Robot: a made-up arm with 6 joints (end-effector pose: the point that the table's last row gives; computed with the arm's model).
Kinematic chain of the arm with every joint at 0, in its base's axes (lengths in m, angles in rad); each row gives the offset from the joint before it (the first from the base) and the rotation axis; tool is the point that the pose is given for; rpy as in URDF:
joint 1: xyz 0 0.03 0.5 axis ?
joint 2: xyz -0.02 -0.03 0 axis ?
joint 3: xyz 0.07 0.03 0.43 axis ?
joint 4: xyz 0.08 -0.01 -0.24 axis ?
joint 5: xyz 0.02 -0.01 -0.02 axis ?
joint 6: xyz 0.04 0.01 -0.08 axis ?
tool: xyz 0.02 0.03 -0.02 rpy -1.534 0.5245 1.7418
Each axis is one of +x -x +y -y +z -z.
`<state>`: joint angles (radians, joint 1 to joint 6).
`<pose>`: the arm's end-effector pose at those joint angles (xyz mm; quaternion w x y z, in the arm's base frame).
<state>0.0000 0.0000 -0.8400 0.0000 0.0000 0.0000</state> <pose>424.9 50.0 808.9 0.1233 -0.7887 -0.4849 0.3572</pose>
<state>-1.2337 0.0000 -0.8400 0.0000 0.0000 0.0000</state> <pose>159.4 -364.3 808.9 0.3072 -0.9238 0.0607 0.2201</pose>
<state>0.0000 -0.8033 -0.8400 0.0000 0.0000 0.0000</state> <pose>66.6 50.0 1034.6 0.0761 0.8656 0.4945 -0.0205</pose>
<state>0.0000 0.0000 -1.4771 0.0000 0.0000 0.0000</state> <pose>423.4 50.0 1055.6 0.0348 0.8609 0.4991 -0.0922</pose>
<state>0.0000 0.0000 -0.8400 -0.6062 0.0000 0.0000</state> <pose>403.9 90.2 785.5 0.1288 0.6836 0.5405 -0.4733</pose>
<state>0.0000 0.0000 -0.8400 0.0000 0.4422 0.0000</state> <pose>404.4 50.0 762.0 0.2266 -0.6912 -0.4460 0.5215</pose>
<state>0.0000 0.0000 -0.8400 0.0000 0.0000 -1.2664</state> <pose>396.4 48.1 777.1 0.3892 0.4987 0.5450 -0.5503</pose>
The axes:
joint 1: +z
joint 2: +y
joint 3: +y
joint 4: -z
joint 5: +y
joint 6: -z

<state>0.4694 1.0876 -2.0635 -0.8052 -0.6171 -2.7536</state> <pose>658.6 406.8 577.4 0.9766 -0.1519 -0.1424 -0.0537</pose>
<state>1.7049 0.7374 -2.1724 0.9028 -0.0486 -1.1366</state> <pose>-66.0 721.8 854.1 0.2054 0.2013 0.9577 -0.0049</pose>
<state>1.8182 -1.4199 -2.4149 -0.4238 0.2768 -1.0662</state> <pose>153.7 -682.4 861.2 0.1135 0.6899 0.3183 0.6402</pose>
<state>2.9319 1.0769 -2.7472 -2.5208 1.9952 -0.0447</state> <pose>-615.8 253.6 808.1 0.5482 0.6839 0.4409 0.1933</pose>
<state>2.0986 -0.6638 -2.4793 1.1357 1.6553 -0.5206</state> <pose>85.3 -276.5 1175.5 0.2003 -0.5151 0.7889 0.2689</pose>
